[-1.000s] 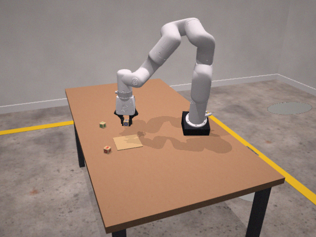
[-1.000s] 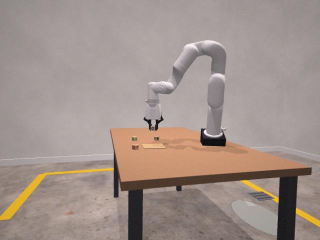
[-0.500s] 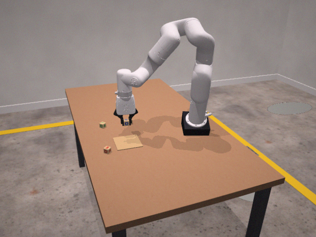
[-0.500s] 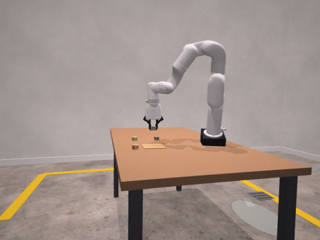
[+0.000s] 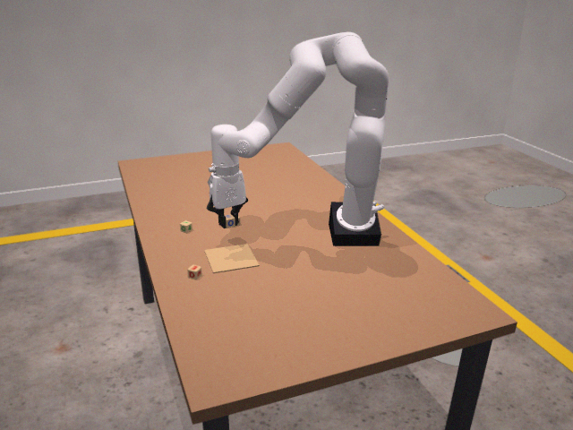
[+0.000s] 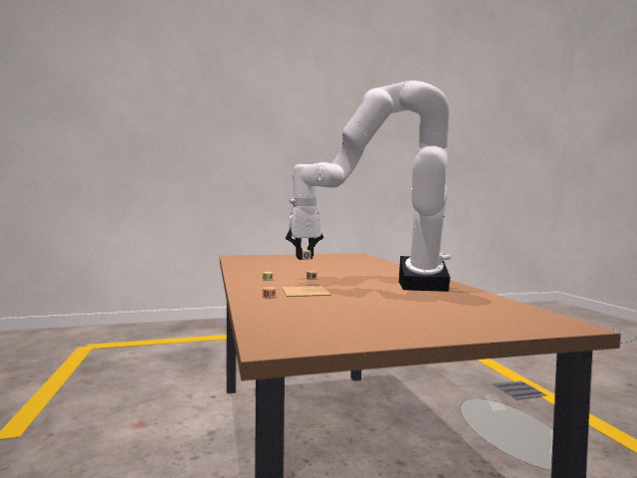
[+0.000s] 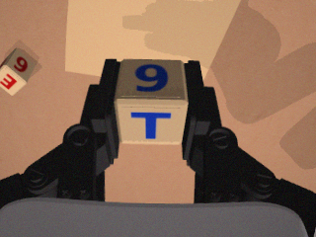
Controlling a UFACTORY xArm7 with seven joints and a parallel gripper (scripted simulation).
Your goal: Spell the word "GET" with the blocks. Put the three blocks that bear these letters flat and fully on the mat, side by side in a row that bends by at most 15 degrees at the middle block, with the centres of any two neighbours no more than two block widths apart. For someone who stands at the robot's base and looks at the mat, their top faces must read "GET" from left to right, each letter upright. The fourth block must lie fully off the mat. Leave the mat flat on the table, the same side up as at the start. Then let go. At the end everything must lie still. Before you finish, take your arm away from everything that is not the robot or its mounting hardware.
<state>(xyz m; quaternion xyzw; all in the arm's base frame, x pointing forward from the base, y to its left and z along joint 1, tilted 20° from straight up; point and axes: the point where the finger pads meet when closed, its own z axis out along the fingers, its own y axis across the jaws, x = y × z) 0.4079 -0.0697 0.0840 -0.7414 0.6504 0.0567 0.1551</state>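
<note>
My gripper is now 2 cm to the right of the tan mat and 12 cm above it. From my hand the other things lie so: green-lettered block: 9 cm ahead, 21 cm to the right, 11 cm below; black-lettered block: 8 cm behind, 20 cm to the right, 11 cm below; red-lettered block: 13 cm ahead, 8 cm to the left, 11 cm below.
</note>
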